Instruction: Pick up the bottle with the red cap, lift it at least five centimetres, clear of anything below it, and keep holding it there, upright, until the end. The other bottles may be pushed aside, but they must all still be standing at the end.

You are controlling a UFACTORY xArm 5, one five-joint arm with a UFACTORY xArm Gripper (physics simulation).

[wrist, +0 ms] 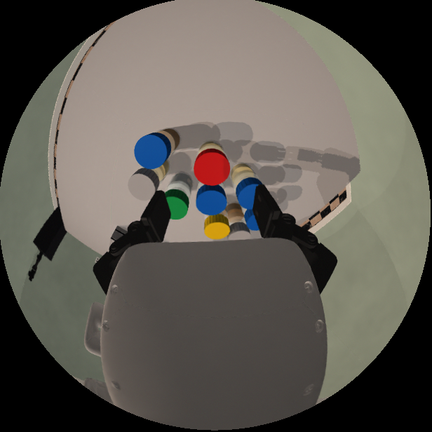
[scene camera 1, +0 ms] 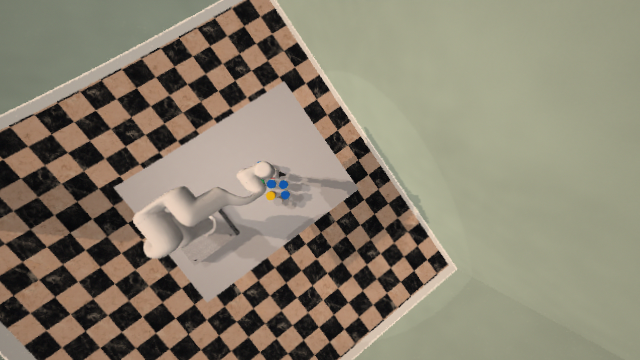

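Seen in the pictures: arm's base, origin of the base link: [scene camera 1: 206,224].
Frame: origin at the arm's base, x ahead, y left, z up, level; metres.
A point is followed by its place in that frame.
Observation:
The bottle with the red cap [wrist: 212,167] stands upright in the wrist view, a little beyond the fingertips and roughly centred between their lines. In the scene view the arm's wrist hides nearly all of it. My gripper [wrist: 210,199] is open and empty, pointing down above the bottle group. In the wrist view its left finger overlaps the green-capped bottle [wrist: 176,206] [scene camera 1: 262,181] @[z 0.038, x 0.429, y 0.014 m], and its right finger overlaps a blue-capped bottle [wrist: 246,193] [scene camera 1: 283,184] @[z 0.037, x 0.522, y -0.076 m]. Another blue-capped bottle [wrist: 211,200] [scene camera 1: 271,184] @[z 0.037, x 0.462, y -0.033 m] stands right beside the red one, showing between the fingers. Fingertip height is hard to tell.
A blue-capped bottle [wrist: 152,151] and a pale-capped bottle [wrist: 143,183] stand left of the red one. A yellow-capped bottle [wrist: 216,228] [scene camera 1: 270,195] @[z 0.037, x 0.417, y -0.085 m], a grey-capped bottle [wrist: 239,232] and a blue-capped bottle [wrist: 252,220] [scene camera 1: 285,195] @[z 0.038, x 0.491, y -0.140 m] stand nearer the gripper body.

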